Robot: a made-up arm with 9 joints. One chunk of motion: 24 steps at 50 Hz.
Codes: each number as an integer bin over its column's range. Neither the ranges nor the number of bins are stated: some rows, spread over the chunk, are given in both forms.
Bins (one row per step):
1: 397 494 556 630 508 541 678 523 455
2: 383 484 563 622 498 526 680 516 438
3: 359 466 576 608 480 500 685 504 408
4: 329 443 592 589 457 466 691 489 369
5: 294 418 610 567 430 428 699 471 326
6: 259 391 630 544 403 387 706 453 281
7: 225 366 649 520 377 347 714 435 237
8: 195 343 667 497 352 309 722 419 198
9: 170 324 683 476 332 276 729 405 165
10: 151 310 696 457 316 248 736 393 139
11: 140 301 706 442 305 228 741 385 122
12: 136 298 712 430 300 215 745 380 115
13: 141 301 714 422 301 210 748 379 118
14: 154 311 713 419 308 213 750 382 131
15: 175 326 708 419 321 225 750 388 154
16: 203 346 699 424 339 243 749 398 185
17: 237 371 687 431 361 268 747 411 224
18: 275 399 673 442 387 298 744 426 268
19: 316 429 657 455 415 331 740 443 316
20: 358 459 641 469 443 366 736 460 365
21: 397 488 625 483 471 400 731 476 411
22: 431 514 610 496 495 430 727 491 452
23: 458 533 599 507 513 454 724 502 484
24: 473 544 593 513 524 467 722 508 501
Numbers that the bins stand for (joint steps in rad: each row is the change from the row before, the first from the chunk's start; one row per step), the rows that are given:
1: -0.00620 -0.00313 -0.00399 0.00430 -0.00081 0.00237 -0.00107 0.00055 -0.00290
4: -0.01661 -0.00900 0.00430 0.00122 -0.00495 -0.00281 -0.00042 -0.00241 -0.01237
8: -0.03714 -0.02052 0.02156 -0.00569 -0.01346 -0.01366 0.00114 -0.00851 -0.03120
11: -0.04556 -0.02535 0.03054 -0.00982 -0.01727 -0.01925 0.00209 -0.01147 -0.03957
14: -0.04341 -0.02420 0.03215 -0.01154 -0.01703 -0.02029 0.00254 -0.01173 -0.03858
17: -0.03070 -0.01729 0.02617 -0.01064 -0.01273 -0.01649 0.00239 -0.00921 -0.02834
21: -0.00620 -0.00382 0.01189 -0.00674 -0.00381 -0.00737 0.00159 -0.00355 -0.00774
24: 0.00544 0.00262 0.00453 -0.00449 0.00049 -0.00274 0.00114 -0.00076 0.00217
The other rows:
2: -0.00834 -0.00428 -0.00238 0.00370 -0.00162 0.00133 -0.00097 -0.00006 -0.00477
3: -0.01202 -0.00636 0.00061 0.00265 -0.00308 -0.00047 -0.00072 -0.00111 -0.00808
5: -0.02197 -0.01188 0.00844 -0.00043 -0.00714 -0.00544 -0.00002 -0.00398 -0.01710
6: -0.02733 -0.01499 0.01305 -0.00216 -0.00932 -0.00827 0.00034 -0.00555 -0.02206
7: -0.03254 -0.01787 0.01742 -0.00396 -0.01143 -0.01103 0.00074 -0.00712 -0.02690
9: -0.04096 -0.02270 0.02525 -0.00726 -0.01508 -0.01594 0.00149 -0.00973 -0.03483
10: -0.04387 -0.02431 0.02824 -0.00869 -0.01638 -0.01787 0.00184 -0.01077 -0.03769
12: -0.04617 -0.02570 0.03192 -0.01072 -0.01768 -0.02015 0.00229 -0.01191 -0.04034
13: -0.04541 -0.02535 0.03238 -0.01132 -0.01759 -0.02050 0.00244 -0.01199 -0.04001
15: -0.04020 -0.02247 0.03100 -0.01154 -0.01597 -0.01946 0.00254 -0.01121 -0.03604
16: -0.03591 -0.02017 0.02893 -0.01117 -0.01451 -0.01822 0.00249 -0.01034 -0.03263
18: -0.02488 -0.01407 0.02294 -0.00982 -0.01062 -0.01442 0.00224 -0.00790 -0.02349
19: -0.01860 -0.01062 0.01926 -0.00884 -0.00835 -0.01214 0.00204 -0.00642 -0.01821
20: -0.01217 -0.00716 0.01558 -0.00779 -0.00608 -0.00972 0.00184 -0.00494 -0.01281
22: -0.00099 -0.00083 0.00844 -0.00576 -0.00186 -0.00530 0.00139 -0.00224 -0.00323
23: 0.00314 0.00136 0.00591 -0.00494 -0.00041 -0.00364 0.00124 -0.00128 0.00029

